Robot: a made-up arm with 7 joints.
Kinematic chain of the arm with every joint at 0, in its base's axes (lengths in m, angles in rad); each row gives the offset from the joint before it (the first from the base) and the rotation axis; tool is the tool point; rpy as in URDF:
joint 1: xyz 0 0 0.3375 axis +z
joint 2: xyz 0 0 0 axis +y
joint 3: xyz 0 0 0.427 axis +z
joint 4: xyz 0.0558 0 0 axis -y
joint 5: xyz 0.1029 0 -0.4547 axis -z
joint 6: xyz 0 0 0 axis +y
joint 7: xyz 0.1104 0 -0.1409 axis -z
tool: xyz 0 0 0 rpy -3.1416 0 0
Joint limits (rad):
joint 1: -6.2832..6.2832
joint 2: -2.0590..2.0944
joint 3: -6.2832..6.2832
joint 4: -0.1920..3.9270
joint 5: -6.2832..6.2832
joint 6: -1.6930..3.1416
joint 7: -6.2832..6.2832
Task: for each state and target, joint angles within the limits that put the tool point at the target. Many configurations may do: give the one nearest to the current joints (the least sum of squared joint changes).
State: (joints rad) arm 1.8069 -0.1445 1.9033 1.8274 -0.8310 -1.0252 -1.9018
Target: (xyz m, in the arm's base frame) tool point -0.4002 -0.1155 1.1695
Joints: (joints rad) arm 1.6460 0.1005 1.7032 1.9263 -0.6931 -0.7421 -1.9018
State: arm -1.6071 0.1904 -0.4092 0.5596 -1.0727 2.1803 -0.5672
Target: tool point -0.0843 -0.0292 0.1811
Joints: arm -1.6188 0.5134 -0.0511 0.1499 -0.5326 1.6815 -0.5672
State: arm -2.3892 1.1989 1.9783 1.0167 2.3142 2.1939 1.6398
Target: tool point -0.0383 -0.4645 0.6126
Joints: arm -2.7659 1.5040 1.8374 0.6576 2.1977 2.4587 1.6398
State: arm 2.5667 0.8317 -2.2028 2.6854 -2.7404 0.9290 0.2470
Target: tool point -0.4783 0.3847 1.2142
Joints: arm 2.7243 0.7542 -2.2616 2.6116 -2.6950 1.0480 0.2470
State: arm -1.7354 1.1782 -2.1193 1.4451 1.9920 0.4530 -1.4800
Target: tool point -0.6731 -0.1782 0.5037
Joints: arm -1.6345 1.3403 -1.6980 1.1522 2.0151 0.4985 -1.4800
